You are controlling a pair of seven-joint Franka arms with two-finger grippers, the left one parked.
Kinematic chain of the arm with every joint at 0, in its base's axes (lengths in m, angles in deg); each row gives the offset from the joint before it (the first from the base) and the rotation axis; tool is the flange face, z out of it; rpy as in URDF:
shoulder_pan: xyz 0 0 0.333 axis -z
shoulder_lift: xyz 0 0 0 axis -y
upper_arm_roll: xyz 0 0 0.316 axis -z
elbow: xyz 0.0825 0 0 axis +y
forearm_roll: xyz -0.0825 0 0.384 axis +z
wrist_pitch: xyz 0 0 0 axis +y
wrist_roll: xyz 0.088 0 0 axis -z
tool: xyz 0 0 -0.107 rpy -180 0 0
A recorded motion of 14 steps. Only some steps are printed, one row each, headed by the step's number.
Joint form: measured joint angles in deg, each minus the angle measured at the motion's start. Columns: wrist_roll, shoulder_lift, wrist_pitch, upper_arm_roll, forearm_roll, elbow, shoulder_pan.
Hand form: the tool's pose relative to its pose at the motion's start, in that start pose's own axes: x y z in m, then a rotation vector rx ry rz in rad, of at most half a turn. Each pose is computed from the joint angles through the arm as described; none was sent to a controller.
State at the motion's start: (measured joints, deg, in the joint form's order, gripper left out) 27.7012 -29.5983 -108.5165 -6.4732 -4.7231 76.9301 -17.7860
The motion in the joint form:
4: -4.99 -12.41 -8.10 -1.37 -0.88 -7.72 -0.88
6: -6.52 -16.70 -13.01 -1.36 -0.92 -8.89 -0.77
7: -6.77 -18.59 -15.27 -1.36 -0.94 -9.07 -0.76
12: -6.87 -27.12 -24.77 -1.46 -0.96 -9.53 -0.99
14: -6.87 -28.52 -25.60 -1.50 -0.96 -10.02 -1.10
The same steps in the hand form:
4: 0.0307 -0.0379 0.0805 0.0500 0.0462 -0.1161
6: 0.0406 -0.0414 0.1196 0.0704 0.0721 -0.1377
7: 0.0428 -0.0430 0.1395 0.0780 0.0795 -0.1408
12: 0.0405 -0.0498 0.2336 0.1076 0.0948 -0.1410
14: 0.0392 -0.0514 0.2470 0.1101 0.0923 -0.1415

